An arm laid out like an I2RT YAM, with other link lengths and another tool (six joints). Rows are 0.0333 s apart.
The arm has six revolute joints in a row. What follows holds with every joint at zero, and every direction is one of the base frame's. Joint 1 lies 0.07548 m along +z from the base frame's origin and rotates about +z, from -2.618 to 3.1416 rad. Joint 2 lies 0.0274 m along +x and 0.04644 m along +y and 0.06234 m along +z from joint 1 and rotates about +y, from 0 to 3.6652 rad. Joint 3 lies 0.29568 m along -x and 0.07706 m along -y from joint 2 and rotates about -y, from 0 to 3.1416 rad. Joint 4 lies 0.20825 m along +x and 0.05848 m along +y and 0.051 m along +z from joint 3 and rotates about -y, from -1.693 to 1.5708 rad. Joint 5 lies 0.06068 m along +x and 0.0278 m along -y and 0.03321 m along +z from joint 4 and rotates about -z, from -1.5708 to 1.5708 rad. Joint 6 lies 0.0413 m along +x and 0.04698 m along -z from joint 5 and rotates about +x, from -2.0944 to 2.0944 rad. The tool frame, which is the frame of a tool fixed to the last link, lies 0.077 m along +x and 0.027 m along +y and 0.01 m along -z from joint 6; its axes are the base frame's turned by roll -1.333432, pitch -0.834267 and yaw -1.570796 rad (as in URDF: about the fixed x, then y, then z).
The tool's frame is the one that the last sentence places.
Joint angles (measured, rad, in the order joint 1, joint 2, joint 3, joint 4, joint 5, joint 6), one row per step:
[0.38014 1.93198 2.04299 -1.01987 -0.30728 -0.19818]
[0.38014 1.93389 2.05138 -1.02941 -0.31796 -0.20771]
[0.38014 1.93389 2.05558 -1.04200 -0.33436 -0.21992]
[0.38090 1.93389 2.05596 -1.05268 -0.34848 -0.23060]
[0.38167 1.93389 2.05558 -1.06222 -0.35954 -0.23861]
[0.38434 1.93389 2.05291 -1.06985 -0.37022 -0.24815]
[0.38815 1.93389 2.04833 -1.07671 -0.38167 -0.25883]
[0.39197 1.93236 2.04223 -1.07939 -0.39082 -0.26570]
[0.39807 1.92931 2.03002 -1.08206 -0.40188 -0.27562]
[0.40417 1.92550 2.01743 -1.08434 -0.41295 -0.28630]
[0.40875 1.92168 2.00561 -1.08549 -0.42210 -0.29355]
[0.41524 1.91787 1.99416 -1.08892 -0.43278 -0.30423]
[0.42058 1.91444 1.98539 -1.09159 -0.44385 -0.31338]
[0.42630 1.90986 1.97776 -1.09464 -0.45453 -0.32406]
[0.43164 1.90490 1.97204 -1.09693 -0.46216 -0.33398]
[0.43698 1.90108 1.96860 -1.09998 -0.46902 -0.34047]
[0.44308 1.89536 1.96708 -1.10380 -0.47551 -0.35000]
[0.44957 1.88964 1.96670 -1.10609 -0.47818 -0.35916]
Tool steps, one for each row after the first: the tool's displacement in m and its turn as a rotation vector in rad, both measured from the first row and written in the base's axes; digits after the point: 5 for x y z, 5 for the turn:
[-0.00125 0.00056 0.00119 0.00262 0.00119 0.01371]
[-0.00402 0.00110 0.00195 0.00653 0.00756 0.03287]
[-0.00677 0.00174 0.00175 0.00896 0.01576 0.05014]
[-0.00916 0.00221 0.00137 0.01053 0.02406 0.06350]
[-0.01183 0.00332 0.00048 0.01119 0.03181 0.07961]
[-0.01484 0.00482 -0.00081 0.01176 0.04023 0.09810]
[-0.01747 0.00628 -0.00168 0.01360 0.04602 0.11236]
[-0.02148 0.00827 -0.00355 0.01428 0.05505 0.13219]
[-0.02564 0.01014 -0.00519 0.01510 0.06292 0.15255]
[-0.02911 0.01146 -0.00658 0.01648 0.07025 0.16764]
[-0.03344 0.01330 -0.00796 0.01726 0.07797 0.18802]
[-0.03716 0.01493 -0.00866 0.02004 0.08368 0.20630]
[-0.04113 0.01650 -0.00871 0.02268 0.08659 0.22588]
[-0.04459 0.01780 -0.00825 0.02422 0.08614 0.24288]
[-0.04771 0.01920 -0.00764 0.02648 0.08699 0.25682]
[-0.05129 0.02058 -0.00598 0.02837 0.08312 0.27370]
[-0.05438 0.02192 -0.00420 0.02816 0.07584 0.28868]

